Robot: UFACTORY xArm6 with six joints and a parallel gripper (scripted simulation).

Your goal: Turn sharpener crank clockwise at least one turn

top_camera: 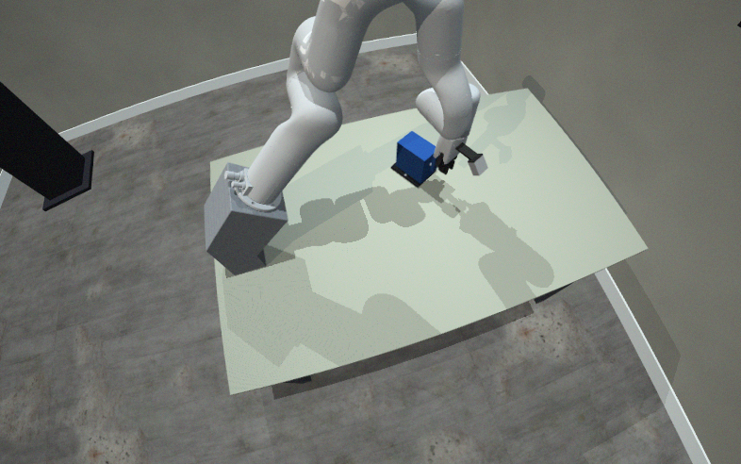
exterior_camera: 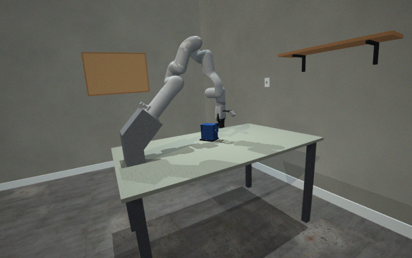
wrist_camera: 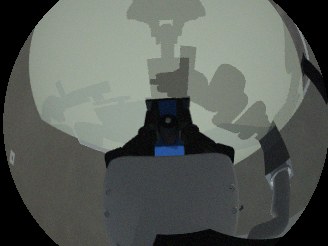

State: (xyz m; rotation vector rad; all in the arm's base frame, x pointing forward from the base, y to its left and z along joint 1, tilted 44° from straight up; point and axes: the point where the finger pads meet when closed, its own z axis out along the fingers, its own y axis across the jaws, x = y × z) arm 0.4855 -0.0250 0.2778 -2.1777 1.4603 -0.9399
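The crank knob is 1 cm behind my hand and 2 cm to the left of it.
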